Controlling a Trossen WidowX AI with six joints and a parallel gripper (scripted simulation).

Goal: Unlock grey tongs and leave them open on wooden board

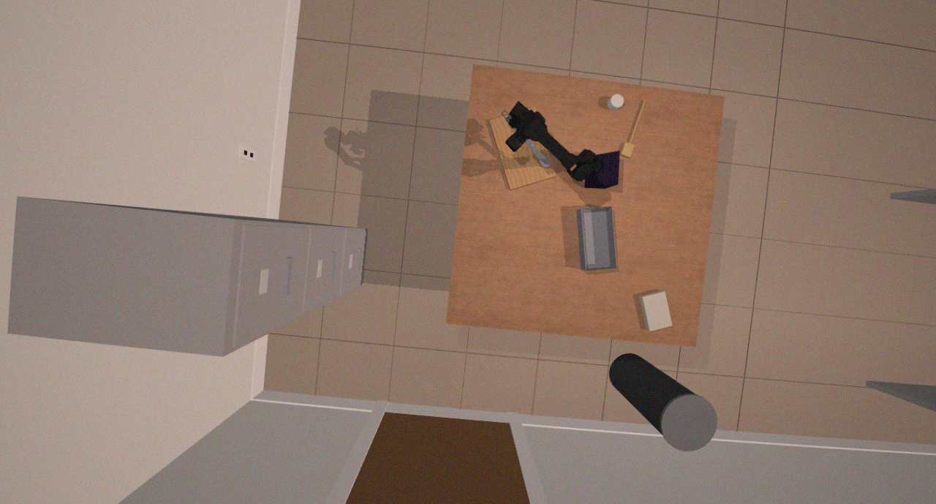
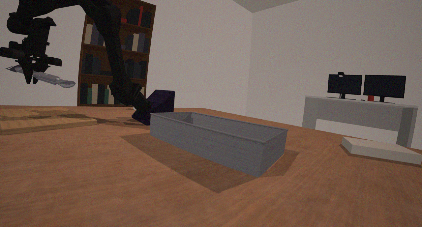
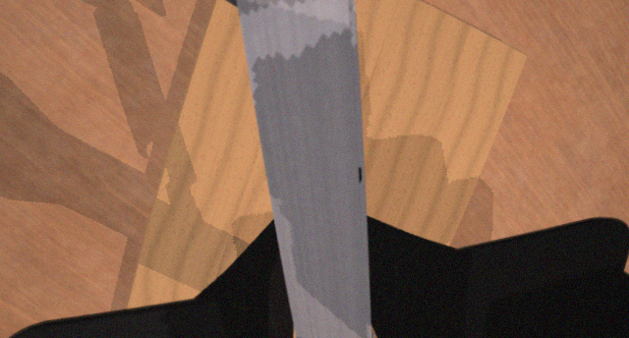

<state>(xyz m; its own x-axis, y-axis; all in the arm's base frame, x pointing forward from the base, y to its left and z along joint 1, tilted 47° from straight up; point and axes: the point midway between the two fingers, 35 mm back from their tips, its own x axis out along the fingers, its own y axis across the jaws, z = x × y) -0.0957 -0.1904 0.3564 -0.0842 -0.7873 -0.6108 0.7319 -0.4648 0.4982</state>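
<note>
Now: gripper tip 20 mm short of the wooden board, 40 mm to the right of it and 110 mm above it. Round my gripper tip: white cup 230 mm behind, 490 mm to the left, 100 mm below; then grey roasting tin 450 mm ahead, 420 mm to the left, 90 mm below.
</note>
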